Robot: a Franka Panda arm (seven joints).
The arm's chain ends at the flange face. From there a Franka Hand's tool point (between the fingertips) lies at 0.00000 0.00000 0.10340 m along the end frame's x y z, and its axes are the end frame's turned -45 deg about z.
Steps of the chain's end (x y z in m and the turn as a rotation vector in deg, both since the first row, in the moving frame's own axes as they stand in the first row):
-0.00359 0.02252 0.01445 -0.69 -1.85 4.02
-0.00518 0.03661 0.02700 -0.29 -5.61 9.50
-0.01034 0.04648 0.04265 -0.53 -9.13 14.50
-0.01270 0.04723 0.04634 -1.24 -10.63 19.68
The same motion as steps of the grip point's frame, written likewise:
-0.02165 0.01179 0.01439 0.82 -1.80 4.02
-0.03647 0.01486 0.02650 3.76 -4.17 9.50
-0.05094 0.01320 0.04134 6.08 -6.83 14.50
-0.05511 0.01017 0.04456 6.64 -8.39 19.68

